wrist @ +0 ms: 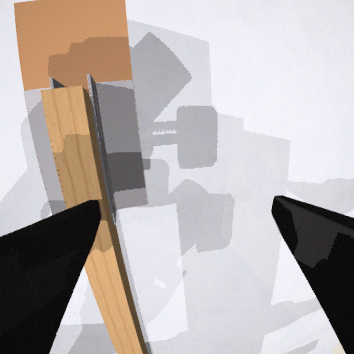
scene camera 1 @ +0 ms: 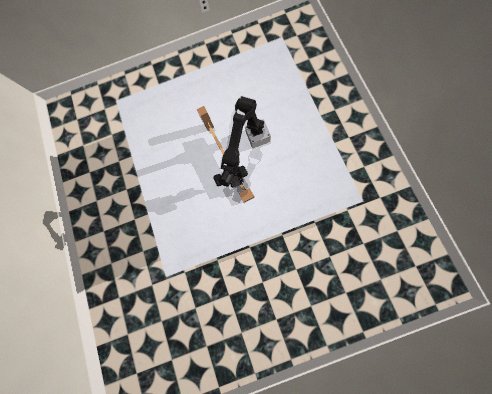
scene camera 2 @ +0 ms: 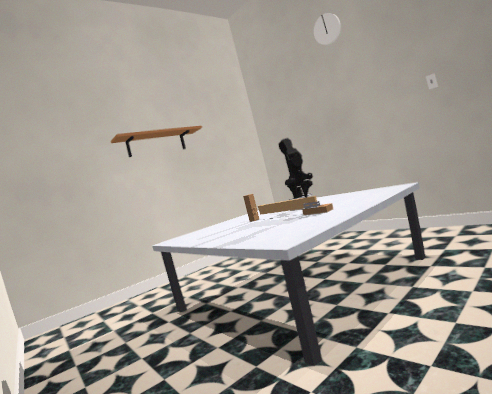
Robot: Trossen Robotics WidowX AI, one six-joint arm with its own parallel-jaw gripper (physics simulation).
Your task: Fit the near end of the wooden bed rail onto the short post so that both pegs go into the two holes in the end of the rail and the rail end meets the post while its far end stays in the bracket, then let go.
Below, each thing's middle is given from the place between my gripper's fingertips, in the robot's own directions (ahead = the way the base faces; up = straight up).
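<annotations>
The wooden bed rail (wrist: 67,110) is 30 mm behind my hand, 40 mm below it and 160 mm to the right of it.
</annotations>
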